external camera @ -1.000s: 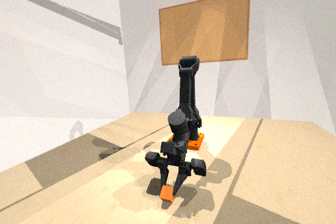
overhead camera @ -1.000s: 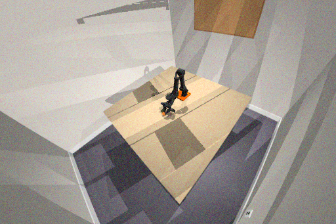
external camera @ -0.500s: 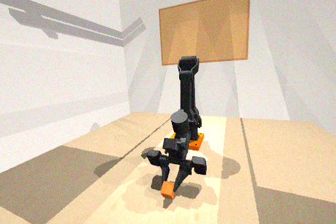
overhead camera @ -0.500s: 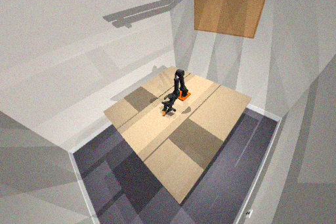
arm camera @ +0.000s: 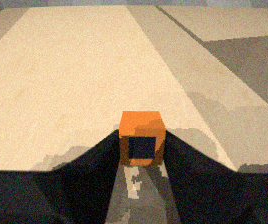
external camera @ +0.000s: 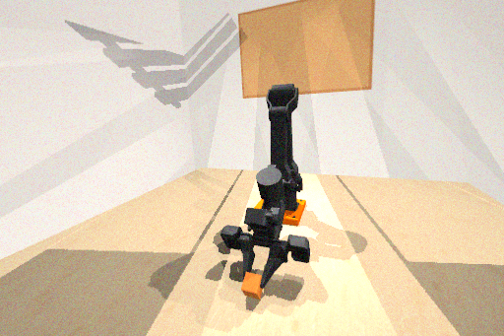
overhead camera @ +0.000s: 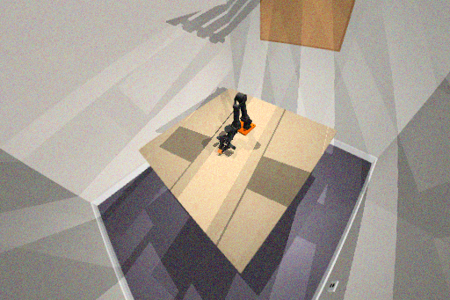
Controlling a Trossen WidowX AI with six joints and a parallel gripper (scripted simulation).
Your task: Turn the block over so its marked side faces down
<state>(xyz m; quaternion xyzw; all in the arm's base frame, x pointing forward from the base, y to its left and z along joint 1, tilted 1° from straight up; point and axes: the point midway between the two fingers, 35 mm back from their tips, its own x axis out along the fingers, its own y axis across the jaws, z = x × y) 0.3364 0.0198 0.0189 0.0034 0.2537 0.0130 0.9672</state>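
Now: the block 1 cm behind my gripper tip.
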